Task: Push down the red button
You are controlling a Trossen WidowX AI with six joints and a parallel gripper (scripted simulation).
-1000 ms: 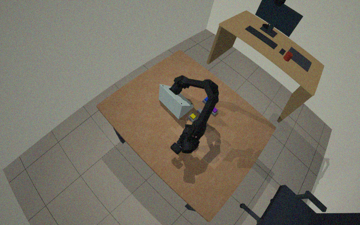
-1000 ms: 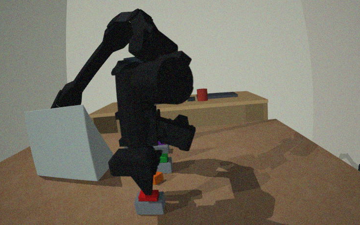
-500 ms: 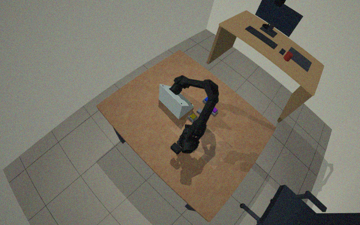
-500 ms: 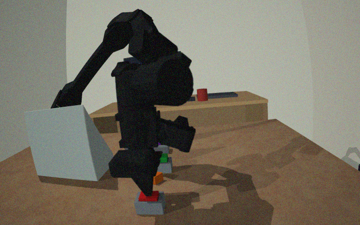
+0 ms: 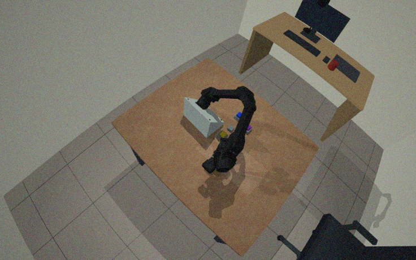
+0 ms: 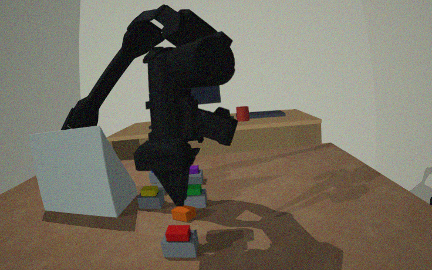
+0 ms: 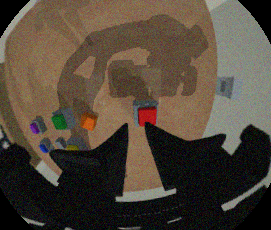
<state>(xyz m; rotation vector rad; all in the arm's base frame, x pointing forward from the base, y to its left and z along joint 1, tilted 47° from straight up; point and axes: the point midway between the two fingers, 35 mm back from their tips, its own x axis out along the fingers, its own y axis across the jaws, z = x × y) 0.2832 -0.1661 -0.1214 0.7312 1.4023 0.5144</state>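
The red button is 4 cm below my gripper tip, 2 cm to the right of it and 1 cm behind it. Round my gripper tip: green button (18 cm to the left, 4 cm below, 1 cm ahead); orange block (11 cm to the left, 6 cm below, 1 cm behind); yellow button (18 cm to the left, 8 cm behind, 4 cm below).
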